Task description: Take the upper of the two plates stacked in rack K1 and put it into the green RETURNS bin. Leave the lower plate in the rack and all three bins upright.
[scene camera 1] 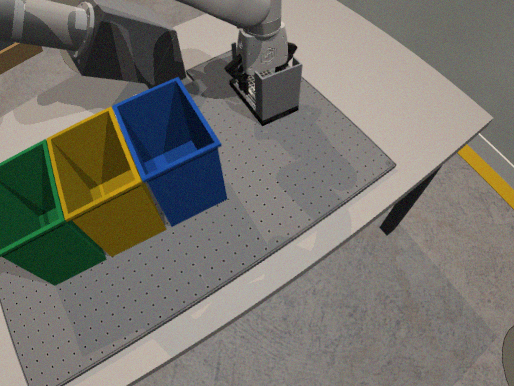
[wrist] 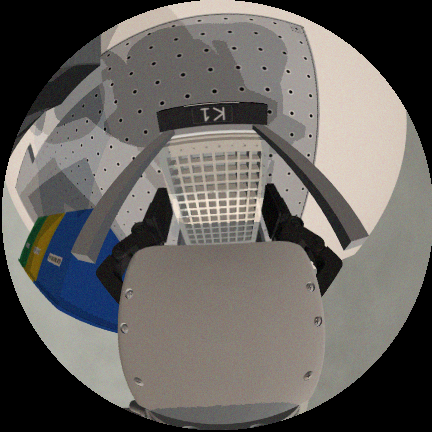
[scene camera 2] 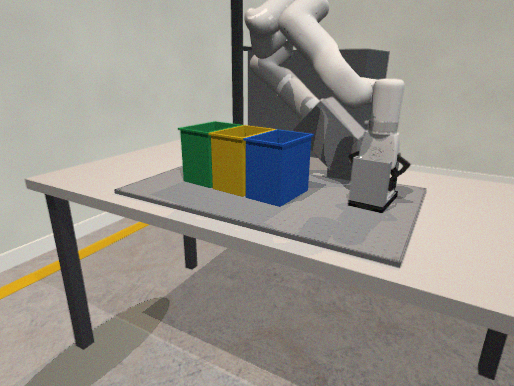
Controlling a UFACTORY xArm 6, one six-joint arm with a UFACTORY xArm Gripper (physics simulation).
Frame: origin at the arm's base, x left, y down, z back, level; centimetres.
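Seen in the pictures: gripper, fingertip midpoint: (wrist: pixel 215 197); arm's base, origin of the base link: (scene camera 1: pixel 81 30) (scene camera 2: pixel 312 113).
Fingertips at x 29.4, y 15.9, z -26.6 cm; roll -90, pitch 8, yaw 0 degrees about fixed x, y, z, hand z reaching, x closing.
Note:
Offsets run from my fingertips to a thing's top centre.
Rack K1 @[dx +0.2, dy -9.6, dz +0.1 cm] (scene camera 1: pixel 280 92) (scene camera 2: pixel 369 180) (wrist: pixel 175 119) stands upright on the perforated board, its label showing in the wrist view. The upper plate @[dx +0.0, dy -0.4, dz -0.9 cm] (wrist: pixel 200 148), pale with a grid of square wells, lies level between the rack's uprights. The lower plate cannot be told apart beneath it. My gripper (wrist: pixel 215 197) is open and lowered into the rack, one black finger on each long side of the upper plate, with narrow gaps showing. In scene camera 2, the rack wall hides the plates and much of the fingers. The green bin @[dx -52.9, dy -13.6, dz -5.4 cm] (scene camera 1: pixel 55 255) (scene camera 2: pixel 196 157) (wrist: pixel 31 232) stands upright.
The yellow bin @[dx -39.8, dy -13.6, dz -7.0 cm] (scene camera 1: pixel 117 220) (scene camera 2: pixel 228 165) (wrist: pixel 47 232) and blue bin @[dx -26.7, dy -13.6, dz -8.6 cm] (scene camera 1: pixel 192 185) (scene camera 2: pixel 275 170) (wrist: pixel 75 285) stand upright in a row with the green one; the blue is nearest the rack. Two tall grey uprights (wrist: pixel 125 185) (wrist: pixel 320 192) rise beside my fingers.

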